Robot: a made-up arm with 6 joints. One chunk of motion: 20 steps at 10 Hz.
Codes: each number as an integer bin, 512 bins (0 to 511) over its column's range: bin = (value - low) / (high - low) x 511, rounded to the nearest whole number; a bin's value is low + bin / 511 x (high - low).
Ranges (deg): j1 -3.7..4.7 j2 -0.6..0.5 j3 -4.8..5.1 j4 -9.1..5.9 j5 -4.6..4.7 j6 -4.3..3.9
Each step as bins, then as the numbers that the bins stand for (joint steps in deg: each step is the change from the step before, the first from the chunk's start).
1 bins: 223 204 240 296 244 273
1 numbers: -0.034 -0.161 -0.150 -0.411 -0.159 0.081
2 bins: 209 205 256 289 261 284
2 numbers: -0.264 -0.159 0.160 -0.617 0.150 0.257
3 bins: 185 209 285 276 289 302
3 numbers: -0.659 -0.150 0.722 -0.998 0.660 0.546
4 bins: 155 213 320 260 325 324
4 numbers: -1.152 -0.141 1.400 -1.468 1.315 0.899
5 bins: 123 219 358 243 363 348
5 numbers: -1.678 -0.129 2.136 -1.967 2.006 1.284
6 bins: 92 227 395 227 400 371
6 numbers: -2.188 -0.111 2.853 -2.437 2.680 1.653
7 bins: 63 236 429 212 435 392
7 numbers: -2.664 -0.092 3.511 -2.877 3.317 1.990
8 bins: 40 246 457 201 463 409
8 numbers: -3.042 -0.070 4.054 -3.200 3.826 2.263
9 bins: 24 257 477 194 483 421
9 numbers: -3.305 -0.047 4.441 -3.405 4.190 2.456
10 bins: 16 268 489 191 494 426
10 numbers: -3.437 -0.023 4.674 -3.493 4.391 2.536
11 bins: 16 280 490 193 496 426
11 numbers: -3.437 0.003 4.693 -3.435 4.427 2.536
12 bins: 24 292 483 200 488 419
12 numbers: -3.305 0.029 4.558 -3.229 4.281 2.424
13 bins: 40 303 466 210 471 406
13 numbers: -3.042 0.052 4.228 -2.936 3.972 2.215
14 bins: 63 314 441 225 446 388
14 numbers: -2.664 0.076 3.744 -2.495 3.517 1.926
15 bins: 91 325 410 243 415 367
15 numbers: -2.204 0.100 3.143 -1.967 2.953 1.589
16 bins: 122 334 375 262 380 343
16 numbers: -1.695 0.119 2.465 -1.409 2.316 1.204
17 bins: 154 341 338 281 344 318
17 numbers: -1.168 0.134 1.748 -0.851 1.661 0.803
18 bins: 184 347 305 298 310 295
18 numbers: -0.675 0.147 1.109 -0.352 1.042 0.434
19 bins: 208 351 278 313 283 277
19 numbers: -0.281 0.156 0.586 0.088 0.550 0.145
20 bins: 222 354 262 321 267 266
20 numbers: -0.051 0.162 0.276 0.323 0.259 -0.032
